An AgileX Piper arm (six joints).
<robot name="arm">
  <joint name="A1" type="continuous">
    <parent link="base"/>
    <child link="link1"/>
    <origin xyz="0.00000 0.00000 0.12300" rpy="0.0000 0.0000 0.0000"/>
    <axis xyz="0 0 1"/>
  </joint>
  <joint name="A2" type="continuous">
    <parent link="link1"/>
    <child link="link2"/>
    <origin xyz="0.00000 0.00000 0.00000" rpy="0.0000 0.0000 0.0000"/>
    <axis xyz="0 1 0"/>
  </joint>
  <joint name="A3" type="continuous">
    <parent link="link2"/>
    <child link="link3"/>
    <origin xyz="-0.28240 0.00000 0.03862" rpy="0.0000 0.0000 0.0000"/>
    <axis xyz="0 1 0"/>
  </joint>
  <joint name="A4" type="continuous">
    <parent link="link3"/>
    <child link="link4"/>
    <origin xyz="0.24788 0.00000 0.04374" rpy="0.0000 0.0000 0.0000"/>
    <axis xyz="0.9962 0 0.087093"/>
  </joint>
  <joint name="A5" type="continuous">
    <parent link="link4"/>
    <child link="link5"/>
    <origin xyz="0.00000 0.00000 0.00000" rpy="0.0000 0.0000 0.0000"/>
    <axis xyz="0 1 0"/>
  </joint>
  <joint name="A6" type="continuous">
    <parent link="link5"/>
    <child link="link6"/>
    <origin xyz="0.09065 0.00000 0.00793" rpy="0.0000 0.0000 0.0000"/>
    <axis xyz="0.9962 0 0.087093"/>
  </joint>
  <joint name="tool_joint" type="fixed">
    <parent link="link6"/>
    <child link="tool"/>
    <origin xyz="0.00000 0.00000 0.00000" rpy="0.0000 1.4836 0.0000"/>
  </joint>
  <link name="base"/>
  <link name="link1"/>
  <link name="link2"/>
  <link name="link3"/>
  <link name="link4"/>
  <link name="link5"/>
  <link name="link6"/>
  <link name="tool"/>
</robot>
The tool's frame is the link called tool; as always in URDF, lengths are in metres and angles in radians. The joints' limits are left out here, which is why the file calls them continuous.
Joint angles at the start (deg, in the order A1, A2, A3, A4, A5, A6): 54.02 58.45 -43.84 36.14 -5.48 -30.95
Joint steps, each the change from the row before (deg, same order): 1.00 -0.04 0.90 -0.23 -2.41 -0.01; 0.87 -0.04 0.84 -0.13 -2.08 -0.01; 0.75 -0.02 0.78 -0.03 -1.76 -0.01; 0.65 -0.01 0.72 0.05 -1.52 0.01; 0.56 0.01 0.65 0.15 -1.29 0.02; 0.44 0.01 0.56 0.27 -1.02 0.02; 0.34 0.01 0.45 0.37 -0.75 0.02; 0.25 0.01 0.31 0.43 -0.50 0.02; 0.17 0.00 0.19 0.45 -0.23 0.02; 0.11 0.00 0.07 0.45 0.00 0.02; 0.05 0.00 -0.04 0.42 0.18 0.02; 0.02 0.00 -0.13 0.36 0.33 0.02; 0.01 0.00 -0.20 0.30 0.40 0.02; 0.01 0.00 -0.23 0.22 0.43 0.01; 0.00 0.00 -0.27 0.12 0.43 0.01; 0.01 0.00 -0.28 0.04 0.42 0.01
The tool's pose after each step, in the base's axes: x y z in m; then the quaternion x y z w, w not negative. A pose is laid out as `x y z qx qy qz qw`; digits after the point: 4 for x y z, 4 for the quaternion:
0.1356 0.1810 0.3534 -0.2861 0.6735 0.3134 0.6053
0.1340 0.1814 0.3513 -0.2837 0.6685 0.3129 0.6121
0.1326 0.1818 0.3490 -0.2816 0.6649 0.3126 0.6172
0.1314 0.1820 0.3467 -0.2794 0.6623 0.3125 0.6210
0.1304 0.1822 0.3445 -0.2770 0.6608 0.3127 0.6236
0.1296 0.1823 0.3424 -0.2742 0.6604 0.3132 0.6250
0.1290 0.1823 0.3406 -0.2713 0.6609 0.3141 0.6252
0.1286 0.1823 0.3393 -0.2683 0.6620 0.3154 0.6247
0.1282 0.1823 0.3383 -0.2657 0.6636 0.3170 0.6233
0.1280 0.1824 0.3378 -0.2635 0.6654 0.3190 0.6213
0.1278 0.1825 0.3377 -0.2618 0.6673 0.3211 0.6190
0.1277 0.1828 0.3379 -0.2607 0.6690 0.3234 0.6164
0.1275 0.1831 0.3385 -0.2601 0.6703 0.3258 0.6139
0.1273 0.1835 0.3393 -0.2602 0.6713 0.3280 0.6117
0.1271 0.1839 0.3403 -0.2608 0.6716 0.3300 0.6099
0.1268 0.1843 0.3414 -0.2618 0.6716 0.3317 0.6085

